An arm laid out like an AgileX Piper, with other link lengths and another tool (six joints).
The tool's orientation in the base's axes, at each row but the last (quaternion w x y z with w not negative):
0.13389, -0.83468, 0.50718, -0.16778
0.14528, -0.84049, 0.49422, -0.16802
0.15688, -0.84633, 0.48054, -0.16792
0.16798, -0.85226, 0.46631, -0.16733
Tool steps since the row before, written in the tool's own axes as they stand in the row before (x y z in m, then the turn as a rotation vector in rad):
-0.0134, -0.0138, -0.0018, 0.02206, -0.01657, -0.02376
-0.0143, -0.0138, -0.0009, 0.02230, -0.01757, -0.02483
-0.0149, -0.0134, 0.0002, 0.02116, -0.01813, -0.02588
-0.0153, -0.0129, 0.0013, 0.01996, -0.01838, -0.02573
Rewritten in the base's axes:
0.0046, 0.0181, 0.0051, 0.01287, -0.01348, 0.03128
0.0039, 0.0190, 0.0045, 0.01331, -0.01331, 0.03268
0.0031, 0.0195, 0.0036, 0.01273, -0.01216, 0.03371
0.0023, 0.0198, 0.0026, 0.01237, -0.01099, 0.03353

